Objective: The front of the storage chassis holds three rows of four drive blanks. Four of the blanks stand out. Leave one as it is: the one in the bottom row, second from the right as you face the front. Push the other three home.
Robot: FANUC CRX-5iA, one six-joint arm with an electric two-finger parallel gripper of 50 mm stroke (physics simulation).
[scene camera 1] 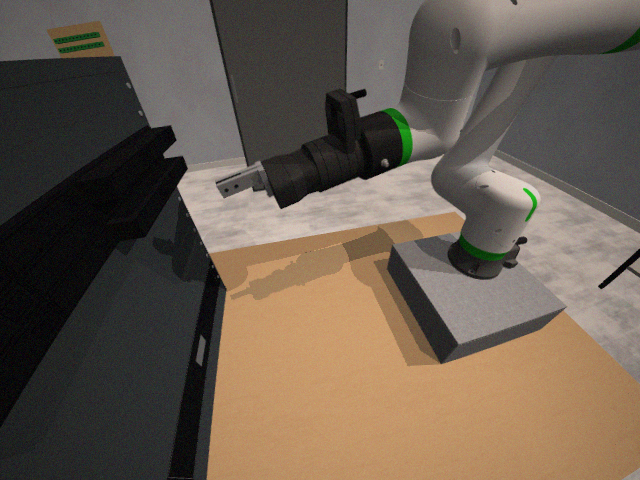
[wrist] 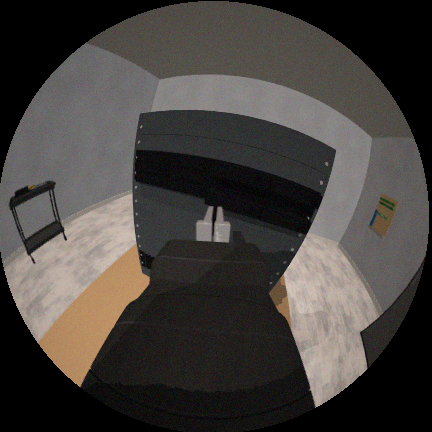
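Observation:
The dark grey storage chassis stands at the left in the scene view and straight ahead in the wrist view. A black band of drive blanks crosses its front. Black blocks jut out from the band in the scene view. In the wrist view a darker block shows just beyond the fingertips. The band is too dark to separate single blanks or rows with certainty. My gripper is shut and empty, tilted a little downward, in front of the chassis and apart from it in the scene view.
The wooden table lies below my arm. My arm's base stands on a grey block. A black cart stands far left in the wrist view. A pegboard hangs on the wall.

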